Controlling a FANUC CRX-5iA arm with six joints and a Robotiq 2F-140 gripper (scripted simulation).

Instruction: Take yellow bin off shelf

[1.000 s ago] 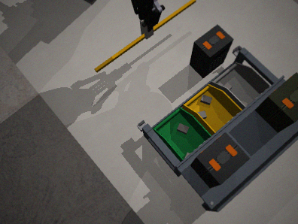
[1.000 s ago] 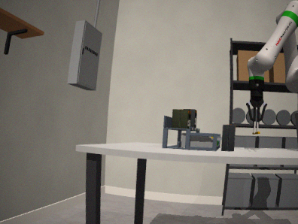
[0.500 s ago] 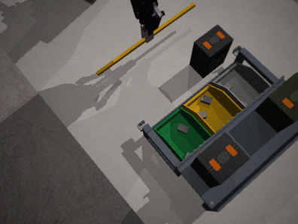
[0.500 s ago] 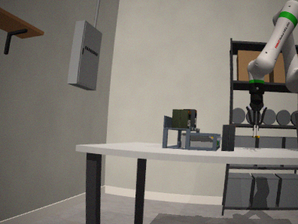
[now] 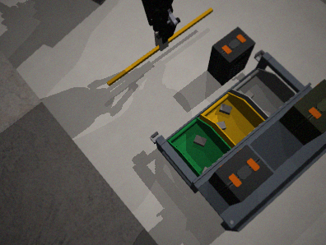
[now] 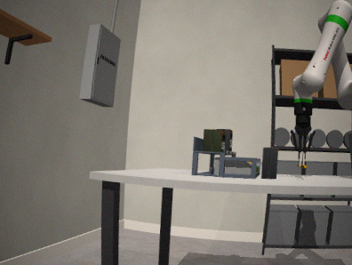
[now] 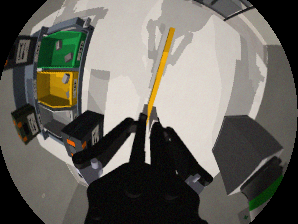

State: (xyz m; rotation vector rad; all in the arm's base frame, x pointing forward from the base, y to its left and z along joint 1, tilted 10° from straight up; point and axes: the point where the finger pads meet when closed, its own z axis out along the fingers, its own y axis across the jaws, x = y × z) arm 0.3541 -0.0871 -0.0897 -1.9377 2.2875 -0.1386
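My gripper is now 30 cm short of the yellow open bin, 5 cm to the left of it and 4 cm above it. The rest, counted from my hand: long yellow rod (3 cm below); green bin (28 cm ahead, 16 cm to the right, 4 cm below); grey bin (32 cm ahead, 6 cm to the left, 4 cm below).
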